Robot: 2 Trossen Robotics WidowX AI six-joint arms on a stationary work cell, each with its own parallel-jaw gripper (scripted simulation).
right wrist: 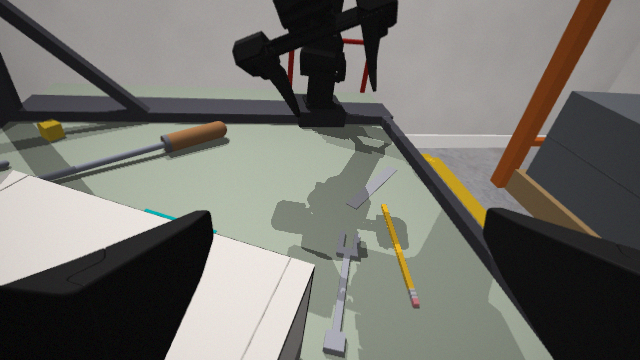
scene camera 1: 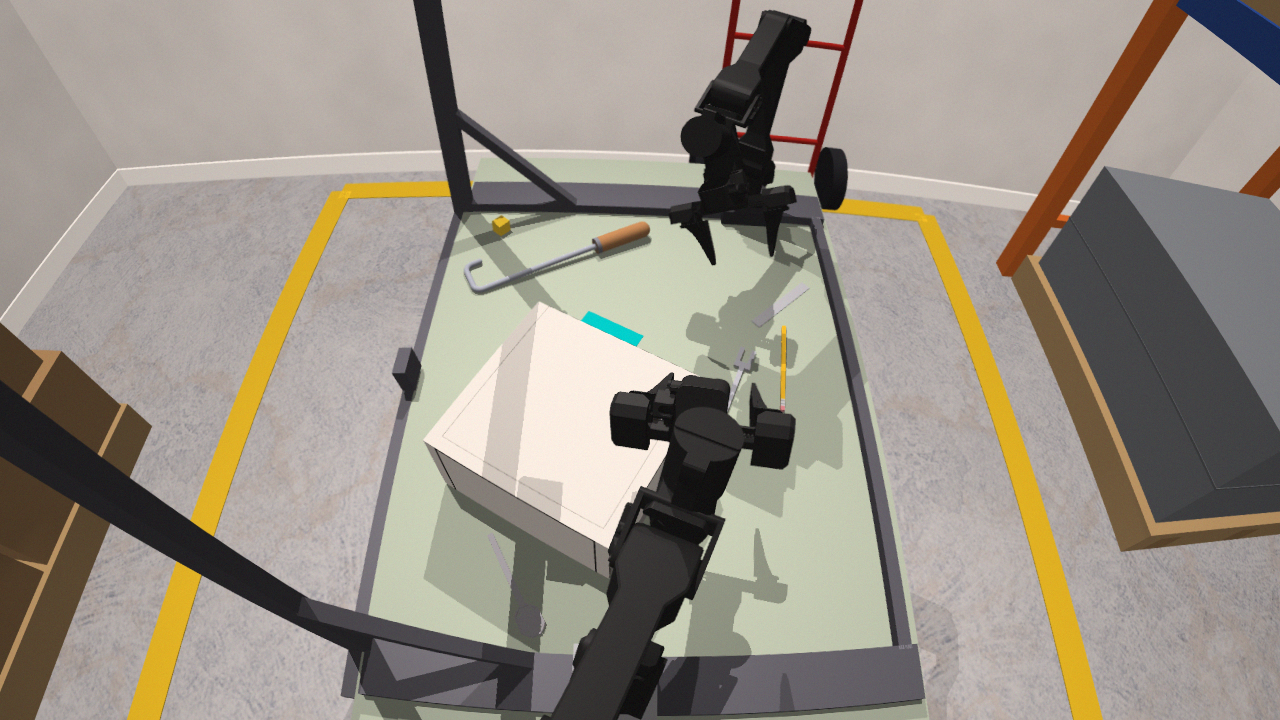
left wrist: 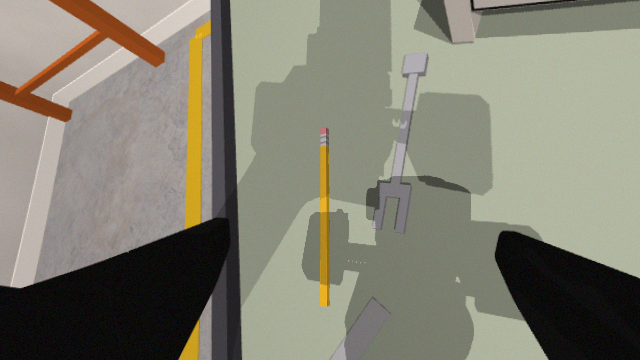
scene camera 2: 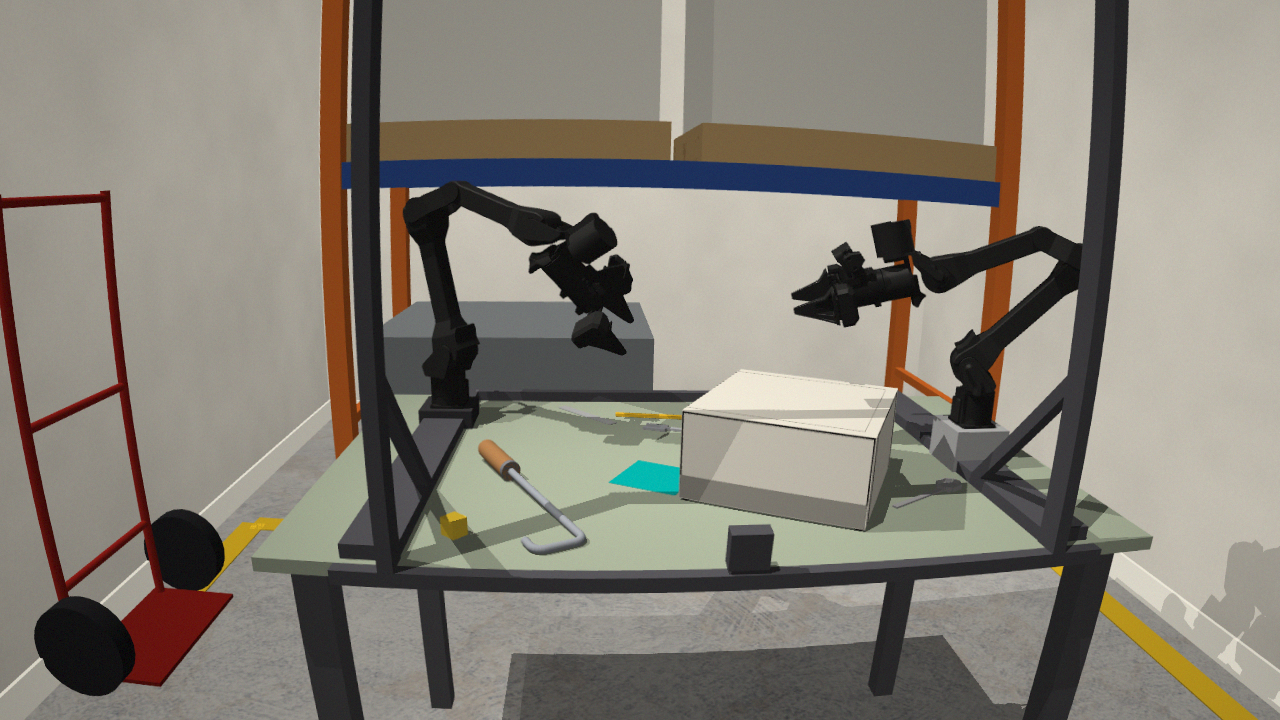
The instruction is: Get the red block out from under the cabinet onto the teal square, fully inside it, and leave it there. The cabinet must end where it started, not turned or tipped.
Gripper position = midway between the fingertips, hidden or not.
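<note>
My left gripper [scene camera 1: 742, 260] is visible to me, and I can see it in the left wrist view [left wrist: 360, 236], in the right wrist view [right wrist: 335, 104] and in scene camera 2 [scene camera 2: 628, 337] as well. My right gripper [scene camera 1: 712, 380] is there too, and both scene camera 2 [scene camera 2: 792, 303] and the right wrist view [right wrist: 348, 222] show that gripper. There is a wrench [left wrist: 415, 65]. I also see a cabinet [scene camera 1: 529, 438], which appears in scene camera 2 [scene camera 2: 812, 449] and in the right wrist view [right wrist: 248, 295].
</note>
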